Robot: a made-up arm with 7 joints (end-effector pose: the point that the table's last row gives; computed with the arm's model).
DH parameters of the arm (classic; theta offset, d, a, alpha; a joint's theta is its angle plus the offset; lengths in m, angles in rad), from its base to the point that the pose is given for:
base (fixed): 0.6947 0 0.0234 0
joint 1: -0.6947 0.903 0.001 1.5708
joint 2: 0 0.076 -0.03 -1.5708
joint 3: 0 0.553 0.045 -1.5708
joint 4: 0 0.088 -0.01 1.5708
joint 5: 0 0.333 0.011 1.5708
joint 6: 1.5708 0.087 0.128 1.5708
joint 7: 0 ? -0.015 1.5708
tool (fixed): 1.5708 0.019 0 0
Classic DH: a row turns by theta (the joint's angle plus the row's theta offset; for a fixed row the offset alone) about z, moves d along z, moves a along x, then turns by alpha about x.
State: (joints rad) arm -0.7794 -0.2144 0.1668 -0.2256 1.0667 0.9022 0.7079
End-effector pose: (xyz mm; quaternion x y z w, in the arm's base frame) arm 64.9 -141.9 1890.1 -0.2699 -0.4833 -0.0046 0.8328
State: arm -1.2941 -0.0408 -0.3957 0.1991 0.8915 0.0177 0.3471
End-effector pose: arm 13.7 -233.9 1877.5 -0.4372 0.2489 -0.2989 0.8109
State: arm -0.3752 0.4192 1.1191 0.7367 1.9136 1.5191 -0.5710
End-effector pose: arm -82.5 348.3 1654.3 -0.0806 -0.5578 0.3395 0.7530
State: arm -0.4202 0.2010 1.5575 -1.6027 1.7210 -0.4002 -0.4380
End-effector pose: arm -474.1 -249.8 1436.2 0.3508 0.8757 0.2096 0.2573
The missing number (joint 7, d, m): 0.047
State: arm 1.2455 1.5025 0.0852 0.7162 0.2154 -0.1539 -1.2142
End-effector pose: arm -206.6 -749.2 1314.8 -0.6698 -0.6828 -0.1807 0.2289
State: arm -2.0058 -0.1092 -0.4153 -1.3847 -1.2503 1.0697 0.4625
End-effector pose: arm 326.2 176.5 1477.9 0.3688 0.0146 0.5875 0.7201
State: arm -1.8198 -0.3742 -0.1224 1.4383 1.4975 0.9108 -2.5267
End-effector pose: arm -253.2 -565.0 1211.8 -0.7305 0.5873 -0.0935 0.3358
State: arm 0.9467 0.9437 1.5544 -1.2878 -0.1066 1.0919 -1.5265
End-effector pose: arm 103.5 -657.2 1225.1 0.2691 -0.4366 -0.4142 0.7519
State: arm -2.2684 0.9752 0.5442 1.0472 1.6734 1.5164 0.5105
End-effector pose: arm 360.7 230.8 1564.1 -0.4324 -0.3523 -0.4253 0.7127
